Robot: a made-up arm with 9 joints. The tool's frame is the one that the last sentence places.
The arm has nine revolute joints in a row. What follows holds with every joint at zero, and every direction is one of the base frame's. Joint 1 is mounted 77 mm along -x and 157 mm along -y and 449 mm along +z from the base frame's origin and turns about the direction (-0.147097, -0.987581, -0.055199). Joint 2 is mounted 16 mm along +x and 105 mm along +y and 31 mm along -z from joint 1 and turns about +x. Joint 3 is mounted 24 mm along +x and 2 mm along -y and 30 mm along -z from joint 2 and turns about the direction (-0.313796, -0.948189, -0.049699). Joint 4 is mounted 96 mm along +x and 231 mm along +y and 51 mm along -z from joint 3 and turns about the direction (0.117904, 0.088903, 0.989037). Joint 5 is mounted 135 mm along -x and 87 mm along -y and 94 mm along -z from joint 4 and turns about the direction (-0.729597, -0.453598, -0.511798). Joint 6 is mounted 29 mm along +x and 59 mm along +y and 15 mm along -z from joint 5 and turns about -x. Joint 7 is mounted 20 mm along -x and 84 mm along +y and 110 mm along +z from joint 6 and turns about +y. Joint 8 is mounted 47 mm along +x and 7 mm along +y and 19 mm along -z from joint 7 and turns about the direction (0.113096, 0.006, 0.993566). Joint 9 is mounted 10 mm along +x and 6 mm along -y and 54 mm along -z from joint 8 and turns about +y. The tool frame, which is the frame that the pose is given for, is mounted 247 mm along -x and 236 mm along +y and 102 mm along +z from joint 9; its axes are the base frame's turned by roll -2.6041, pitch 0.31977 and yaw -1.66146 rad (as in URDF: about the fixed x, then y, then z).
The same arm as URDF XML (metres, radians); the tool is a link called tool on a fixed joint. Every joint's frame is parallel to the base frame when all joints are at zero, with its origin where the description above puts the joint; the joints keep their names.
<robot name="arm">
  <joint name="joint 1" type="continuous">
    <parent link="base_link"/>
    <child link="link1"/>
    <origin xyz="-0.0770 -0.1570 0.4490" rpy="0.0000 0.0000 0.0000"/>
    <axis xyz="-0.147097 -0.987581 -0.055199"/>
  </joint>
  <joint name="joint 2" type="continuous">
    <parent link="link1"/>
    <child link="link2"/>
    <origin xyz="0.0160 0.1050 -0.0310" rpy="0.0000 0.0000 0.0000"/>
    <axis xyz="1 0 0"/>
  </joint>
  <joint name="joint 3" type="continuous">
    <parent link="link2"/>
    <child link="link3"/>
    <origin xyz="0.0240 -0.0020 -0.0300" rpy="0.0000 0.0000 0.0000"/>
    <axis xyz="-0.313796 -0.948189 -0.049699"/>
  </joint>
  <joint name="joint 4" type="continuous">
    <parent link="link3"/>
    <child link="link4"/>
    <origin xyz="0.0960 0.2310 -0.0510" rpy="0.0000 0.0000 0.0000"/>
    <axis xyz="0.117904 0.088903 0.989037"/>
  </joint>
  <joint name="joint 5" type="continuous">
    <parent link="link4"/>
    <child link="link5"/>
    <origin xyz="-0.1350 -0.0870 -0.0940" rpy="0.0000 0.0000 0.0000"/>
    <axis xyz="-0.729597 -0.453598 -0.511798"/>
  </joint>
  <joint name="joint 6" type="continuous">
    <parent link="link5"/>
    <child link="link6"/>
    <origin xyz="0.0290 0.0590 -0.0150" rpy="0.0000 0.0000 0.0000"/>
    <axis xyz="-1 0 0"/>
  </joint>
  <joint name="joint 7" type="continuous">
    <parent link="link6"/>
    <child link="link7"/>
    <origin xyz="-0.0200 0.0840 0.1100" rpy="0.0000 0.0000 0.0000"/>
    <axis xyz="0 1 0"/>
  </joint>
  <joint name="joint 8" type="continuous">
    <parent link="link7"/>
    <child link="link8"/>
    <origin xyz="0.0470 0.0070 -0.0190" rpy="0.0000 0.0000 0.0000"/>
    <axis xyz="0.113096 0.006 0.993566"/>
  </joint>
  <joint name="joint 9" type="continuous">
    <parent link="link8"/>
    <child link="link9"/>
    <origin xyz="0.0100 -0.0060 -0.0540" rpy="0.0000 0.0000 0.0000"/>
    <axis xyz="0 1 0"/>
  </joint>
  <joint name="tool_joint" type="fixed">
    <parent link="link9"/>
    <child link="tool"/>
    <origin xyz="-0.2470 0.2360 0.1020" rpy="-2.6041 0.3198 -1.6615"/>
  </joint>
  <link name="base_link"/>
  <link name="link1"/>
  <link name="link2"/>
  <link name="link3"/>
  <link name="link4"/>
  <link name="link5"/>
  <link name="link6"/>
  <link name="link7"/>
  <link name="link8"/>
  <link name="link9"/>
  <link name="tool"/>
</robot>

